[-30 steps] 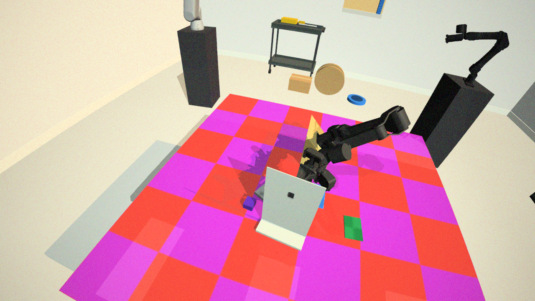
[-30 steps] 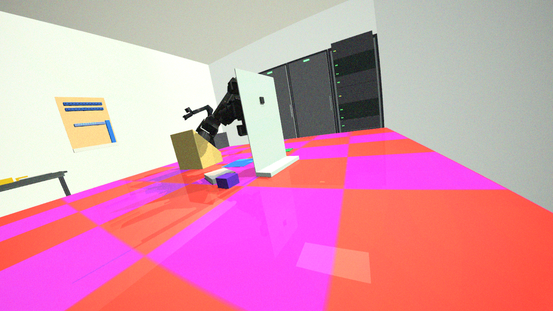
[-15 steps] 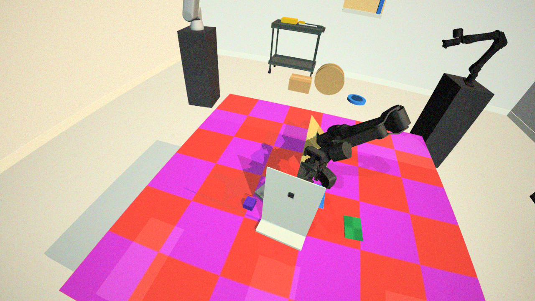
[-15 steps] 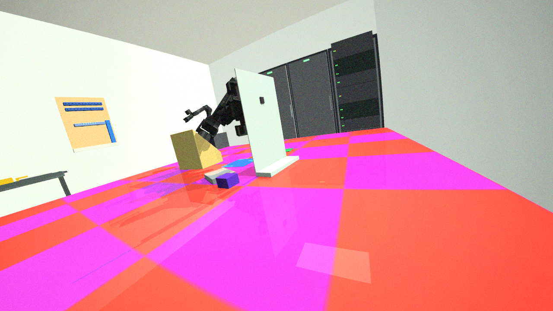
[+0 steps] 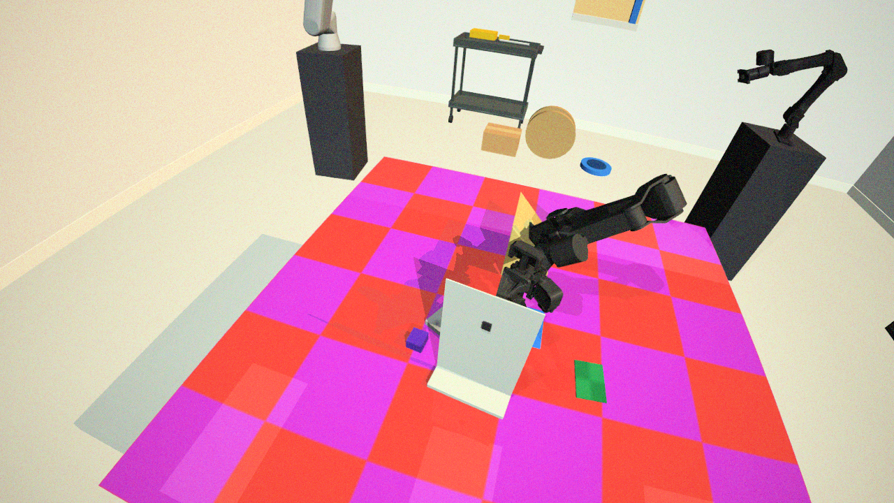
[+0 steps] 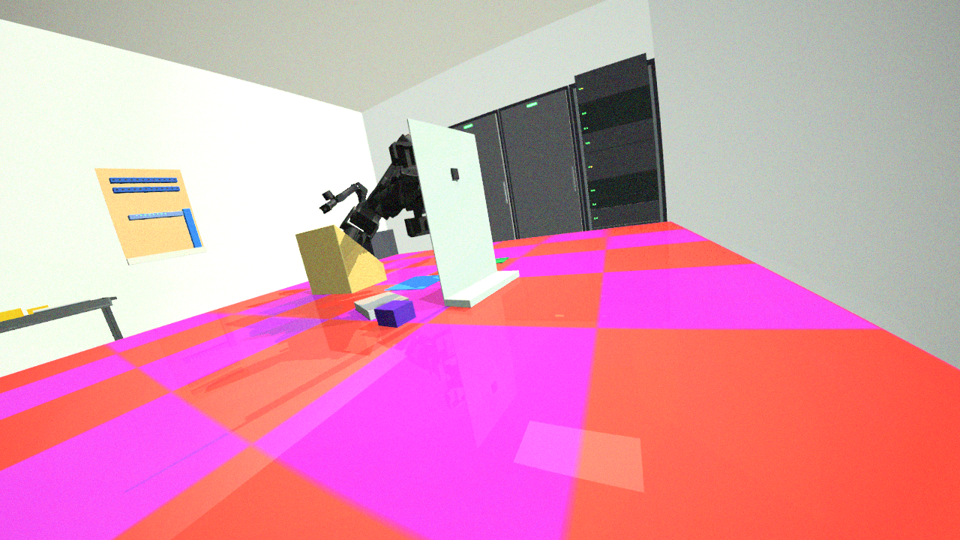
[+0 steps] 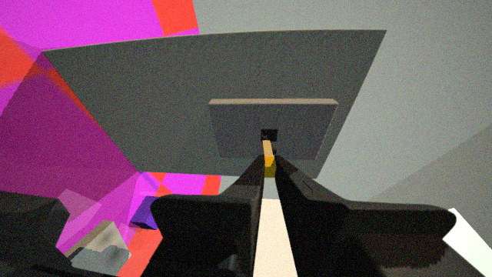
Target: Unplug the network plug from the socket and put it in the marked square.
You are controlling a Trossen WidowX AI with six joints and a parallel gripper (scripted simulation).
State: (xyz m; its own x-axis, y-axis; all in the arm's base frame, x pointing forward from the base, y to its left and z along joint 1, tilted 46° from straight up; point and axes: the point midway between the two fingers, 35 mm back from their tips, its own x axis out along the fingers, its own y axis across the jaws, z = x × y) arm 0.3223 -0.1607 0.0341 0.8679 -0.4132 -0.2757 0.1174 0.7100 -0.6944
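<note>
The flat blue square lies 200 mm below my gripper tip, 140 mm behind it and 90 mm to the left of it. The rest, counted from my gripper tip: grey upright panel: 80 mm below, 50 mm ahead, 10 mm to the right; then network plug: right at my gripper tip.
</note>
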